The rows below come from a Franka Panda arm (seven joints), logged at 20 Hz.
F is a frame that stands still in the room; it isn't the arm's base.
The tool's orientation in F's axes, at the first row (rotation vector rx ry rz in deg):
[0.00, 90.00, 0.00]
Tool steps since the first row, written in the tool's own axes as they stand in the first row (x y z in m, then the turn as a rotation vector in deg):
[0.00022, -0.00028, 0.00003, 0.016, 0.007, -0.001]
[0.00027, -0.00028, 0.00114, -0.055, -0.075, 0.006]
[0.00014, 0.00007, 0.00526, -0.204, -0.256, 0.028]
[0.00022, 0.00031, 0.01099, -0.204, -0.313, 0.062]
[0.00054, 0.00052, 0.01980, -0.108, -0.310, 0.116]
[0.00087, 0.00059, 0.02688, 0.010, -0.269, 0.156]
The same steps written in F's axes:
[0.00003, -0.00028, -0.00022, -0.001, 0.007, -0.016]
[0.00114, -0.00028, -0.00027, 0.006, -0.075, 0.055]
[0.00526, 0.00007, -0.00014, 0.028, -0.256, 0.204]
[0.01099, 0.00031, -0.00022, 0.062, -0.313, 0.204]
[0.01980, 0.00052, -0.00054, 0.116, -0.310, 0.108]
[0.02688, 0.00059, -0.00087, 0.156, -0.269, -0.010]

